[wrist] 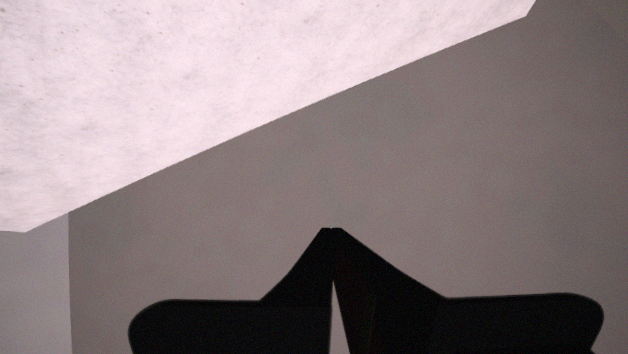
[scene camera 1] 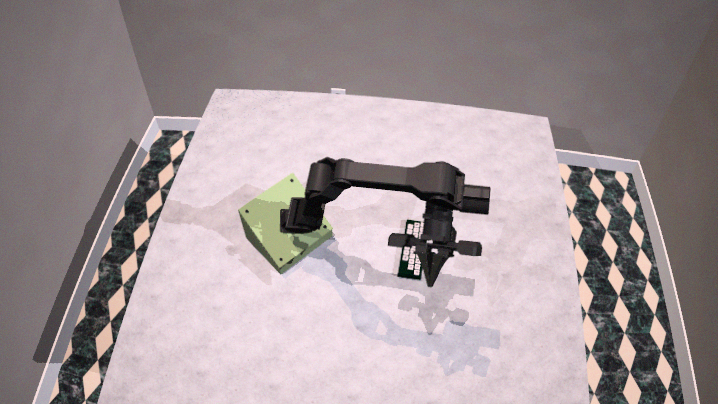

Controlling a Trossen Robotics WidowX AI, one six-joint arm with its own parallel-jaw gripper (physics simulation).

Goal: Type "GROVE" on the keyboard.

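Pixels of known places: gripper, fingertip midpoint: [wrist: 330, 237] [scene camera 1: 430, 286]; arm's base, link origin: [scene camera 1: 291, 221].
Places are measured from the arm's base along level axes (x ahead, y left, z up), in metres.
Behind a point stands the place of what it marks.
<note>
A dark green keyboard [scene camera 1: 403, 271] @(x 0.283, y -0.166, z -0.069 m) with white keys lies on the pale table, partly hidden under my gripper and wrist in the scene view. The letters on its keys are too small to read. The keyboard does not show in the wrist view. My gripper [scene camera 1: 430, 285] @(x 0.265, y -0.378, z 0.229 m) [wrist: 330, 237] @(x 0.265, y -0.378, z 0.229 m) is shut with its fingertips together and nothing between them. In the scene view the fingertips appear just past the keyboard's lower right corner, and the gripper's shadow lies apart from them, so they are above the table. Their exact height cannot be told.
The pale table [scene camera 1: 200, 341] @(x -0.289, y -0.296, z -0.082 m) [wrist: 125, 90] @(x 0.004, y -0.447, z -0.082 m) reaches toward grey walls [scene camera 1: 376, 45] [wrist: 400, 175]. A green slanted block [scene camera 1: 271, 241] @(x -0.061, y -0.053, z -0.007 m) under my arm's base stands left of the keyboard. My arm [scene camera 1: 386, 176] @(x 0.195, y -0.226, z 0.407 m) spans from it to above the keyboard's right side. Patterned floor shows on both sides.
</note>
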